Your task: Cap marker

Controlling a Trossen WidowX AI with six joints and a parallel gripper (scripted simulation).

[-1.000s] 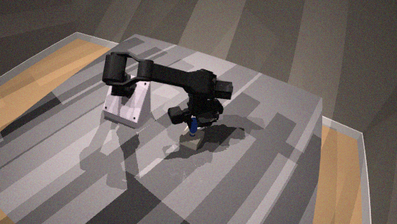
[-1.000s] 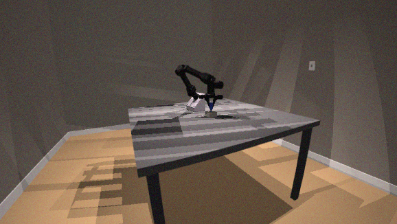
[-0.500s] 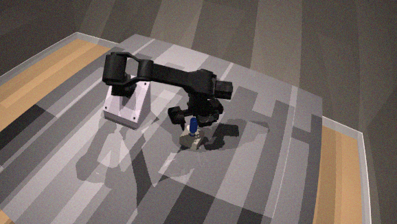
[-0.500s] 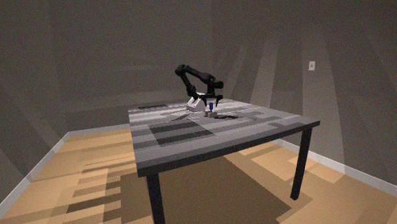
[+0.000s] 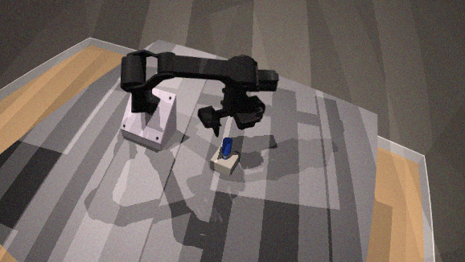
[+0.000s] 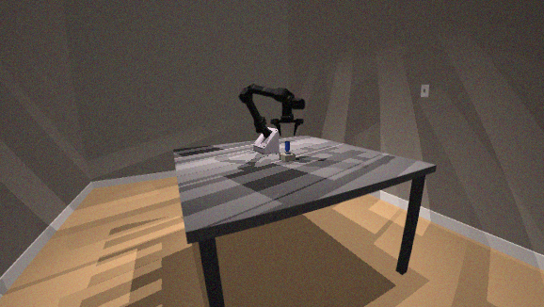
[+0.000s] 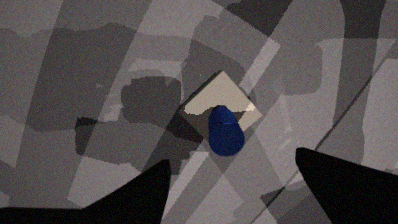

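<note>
The blue marker cap is 6 cm below my gripper tip.
</note>
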